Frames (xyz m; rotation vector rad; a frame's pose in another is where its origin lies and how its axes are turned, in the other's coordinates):
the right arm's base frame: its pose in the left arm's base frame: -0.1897 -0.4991 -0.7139 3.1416 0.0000 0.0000
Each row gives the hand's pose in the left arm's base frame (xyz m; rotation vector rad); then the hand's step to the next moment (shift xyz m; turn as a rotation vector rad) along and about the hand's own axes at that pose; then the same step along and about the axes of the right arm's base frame.
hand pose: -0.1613 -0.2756 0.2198 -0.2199 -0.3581 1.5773
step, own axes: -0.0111 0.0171 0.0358 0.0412 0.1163 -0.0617
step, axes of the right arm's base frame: -0.0283 0.0145 -0.0262 -0.0882 -0.0454 0.0958
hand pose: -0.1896 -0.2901 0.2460 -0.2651 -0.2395 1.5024
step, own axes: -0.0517 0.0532 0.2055 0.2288 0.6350 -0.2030
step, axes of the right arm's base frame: -0.1185 0.0439 -0.1782 -0.5240 -0.2551 0.3964
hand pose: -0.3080 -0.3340 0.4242 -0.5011 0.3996 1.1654
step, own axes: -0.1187 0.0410 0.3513 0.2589 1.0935 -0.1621
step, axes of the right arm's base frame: -0.0654 -0.1208 -0.3469 -0.9416 -0.4421 0.4549
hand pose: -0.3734 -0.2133 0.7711 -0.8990 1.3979 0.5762
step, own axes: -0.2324 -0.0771 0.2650 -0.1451 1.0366 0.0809
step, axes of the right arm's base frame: 0.1876 -0.2088 -0.2266 -0.8041 -0.6720 0.0628
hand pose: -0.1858 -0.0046 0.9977 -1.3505 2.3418 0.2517
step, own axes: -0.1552 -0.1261 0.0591 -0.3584 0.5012 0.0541
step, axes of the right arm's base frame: 0.1920 -0.0780 -0.0229 -0.2586 -0.5555 -0.0845
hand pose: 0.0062 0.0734 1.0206 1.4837 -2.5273 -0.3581
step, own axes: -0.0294 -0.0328 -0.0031 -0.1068 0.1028 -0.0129
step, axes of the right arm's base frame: 0.0423 -0.0100 0.0081 -0.0302 -0.1404 -0.0389
